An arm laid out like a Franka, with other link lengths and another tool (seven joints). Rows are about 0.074 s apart.
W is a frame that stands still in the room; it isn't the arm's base.
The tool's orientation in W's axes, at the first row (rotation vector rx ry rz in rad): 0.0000 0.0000 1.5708
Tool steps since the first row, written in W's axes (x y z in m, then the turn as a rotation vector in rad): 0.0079 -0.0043 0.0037 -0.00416 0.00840 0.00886; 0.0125 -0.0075 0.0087 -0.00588 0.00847 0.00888; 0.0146 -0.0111 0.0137 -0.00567 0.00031 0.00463; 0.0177 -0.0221 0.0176 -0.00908 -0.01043 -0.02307; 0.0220 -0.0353 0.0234 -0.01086 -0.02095 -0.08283
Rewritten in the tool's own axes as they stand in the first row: -0.0043 -0.0079 0.0037 0.00840 0.00416 0.00886; -0.0075 -0.0125 0.0087 0.00847 0.00588 0.00888; -0.0111 -0.0146 0.0137 0.00031 0.00567 0.00463; -0.0221 -0.0177 0.0176 -0.01043 0.00908 -0.02307; -0.0353 -0.0220 0.0234 -0.02095 0.01086 -0.08283
